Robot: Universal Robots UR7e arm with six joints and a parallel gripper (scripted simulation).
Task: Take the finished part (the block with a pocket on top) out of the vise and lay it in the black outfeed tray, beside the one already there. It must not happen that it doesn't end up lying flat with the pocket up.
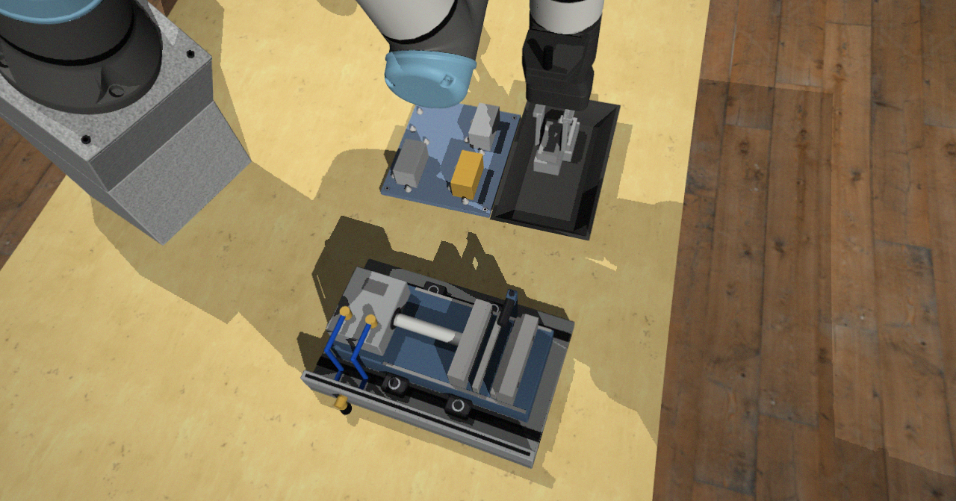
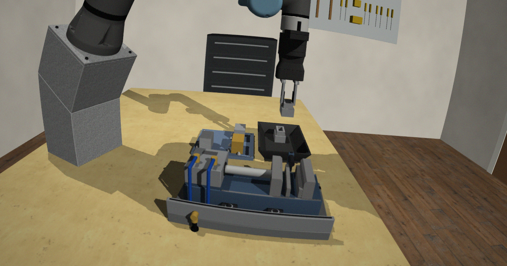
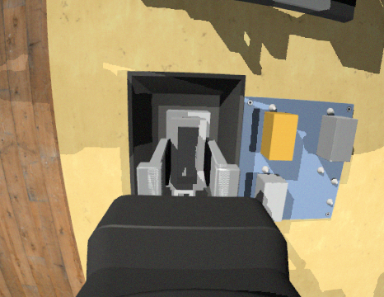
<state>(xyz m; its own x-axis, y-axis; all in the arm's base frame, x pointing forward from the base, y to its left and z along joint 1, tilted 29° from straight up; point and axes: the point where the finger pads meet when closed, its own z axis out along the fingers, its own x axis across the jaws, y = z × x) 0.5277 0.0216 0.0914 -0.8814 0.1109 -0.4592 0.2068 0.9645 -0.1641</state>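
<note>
Right now the yellow block is 120 mm behind my hand, 30 mm to the left of it and 150 mm below it. The rest, counted from my hand: white rod (150 mm behind, 230 mm to the right, 90 mm below); blue fixture plate (150 mm behind, 90 mm to the left, 170 mm below); vise (140 mm behind, 230 mm to the right, 130 mm below).
</note>
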